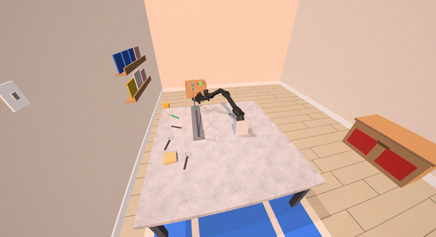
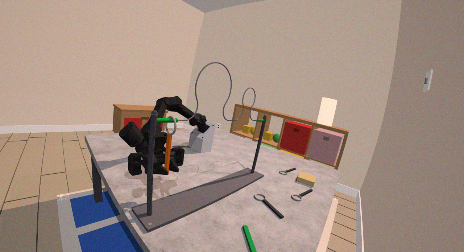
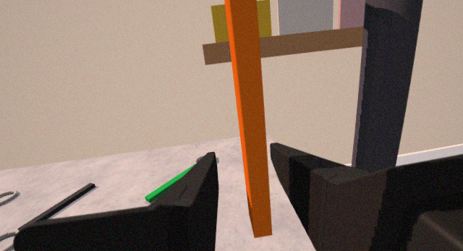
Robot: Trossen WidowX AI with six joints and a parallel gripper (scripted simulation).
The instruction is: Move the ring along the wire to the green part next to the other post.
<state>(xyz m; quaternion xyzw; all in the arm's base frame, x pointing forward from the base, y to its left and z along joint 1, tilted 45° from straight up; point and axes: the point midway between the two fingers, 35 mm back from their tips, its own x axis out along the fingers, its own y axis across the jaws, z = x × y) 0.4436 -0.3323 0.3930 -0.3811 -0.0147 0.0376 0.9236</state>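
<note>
The ring with orange handle is 3 cm behind my gripper tip and 8 cm above it. From my gripper tip the other things lie so: green-handled ring 25 cm ahead, 10 cm to the left, 16 cm below; then tan block 18 cm ahead, 75 cm to the left, 15 cm below.
</note>
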